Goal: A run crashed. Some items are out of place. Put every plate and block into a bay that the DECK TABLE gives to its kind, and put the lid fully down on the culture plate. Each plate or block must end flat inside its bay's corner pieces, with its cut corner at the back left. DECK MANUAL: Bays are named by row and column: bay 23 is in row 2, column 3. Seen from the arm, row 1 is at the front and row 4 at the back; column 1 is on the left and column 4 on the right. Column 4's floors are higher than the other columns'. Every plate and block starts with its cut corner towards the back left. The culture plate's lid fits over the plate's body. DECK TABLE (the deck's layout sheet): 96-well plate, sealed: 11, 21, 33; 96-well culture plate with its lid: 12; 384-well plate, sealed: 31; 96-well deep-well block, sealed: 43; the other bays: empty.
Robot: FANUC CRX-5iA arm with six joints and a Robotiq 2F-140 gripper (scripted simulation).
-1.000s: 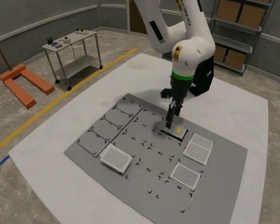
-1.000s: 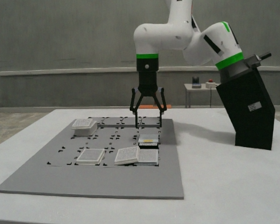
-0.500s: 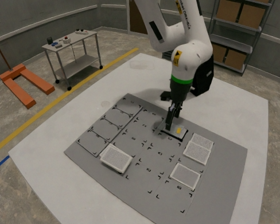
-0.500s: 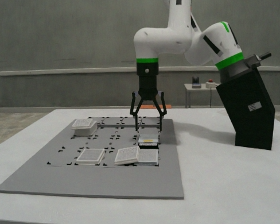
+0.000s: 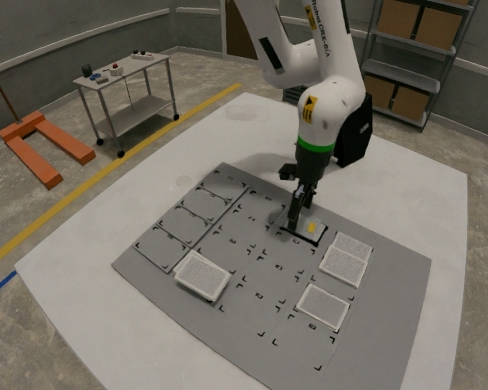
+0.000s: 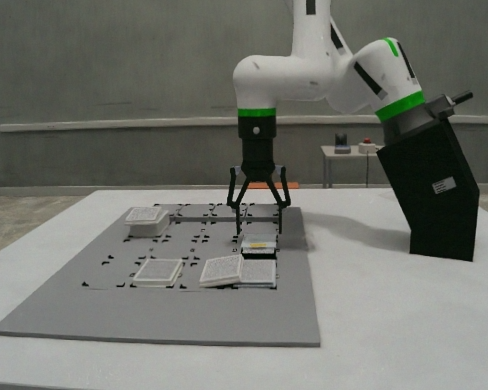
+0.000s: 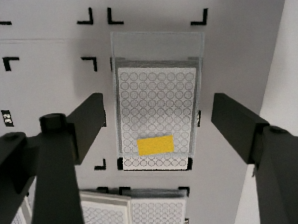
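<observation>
Right now the lid is 40 mm below my hand. Also, from my hand: plate: 190 mm to the left, 50 mm below, 20 mm ahead; then tall white block: 310 mm ahead, 160 mm to the right, 40 mm below; then bay label: 180 mm to the left, 180 mm ahead, 60 mm below.
</observation>
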